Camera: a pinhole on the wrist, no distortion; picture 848 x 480 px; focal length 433.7 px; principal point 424.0 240.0 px. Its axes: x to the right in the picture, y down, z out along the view. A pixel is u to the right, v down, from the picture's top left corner.
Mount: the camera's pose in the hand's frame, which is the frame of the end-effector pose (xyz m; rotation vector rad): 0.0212 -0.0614 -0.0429 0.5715 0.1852 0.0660
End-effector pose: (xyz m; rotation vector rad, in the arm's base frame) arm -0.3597 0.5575 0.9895 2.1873 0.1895 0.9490
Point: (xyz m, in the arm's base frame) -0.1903 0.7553 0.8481
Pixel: 534.3 20.5
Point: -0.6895 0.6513 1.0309
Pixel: behind the camera
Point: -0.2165 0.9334 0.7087
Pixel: outside the picture
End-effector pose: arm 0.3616 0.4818 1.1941 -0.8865 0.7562 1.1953
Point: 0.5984 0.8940 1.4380
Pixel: 341.9 367.6
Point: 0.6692 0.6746 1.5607
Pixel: 148.3 223.1
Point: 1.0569 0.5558 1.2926
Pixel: outside the picture
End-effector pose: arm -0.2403 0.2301 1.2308 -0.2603 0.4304 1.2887
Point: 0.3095 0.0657 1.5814
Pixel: 169.2 71.1
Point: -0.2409 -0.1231 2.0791
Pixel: outside the picture
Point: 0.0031 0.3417 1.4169
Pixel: 400.5 303.9
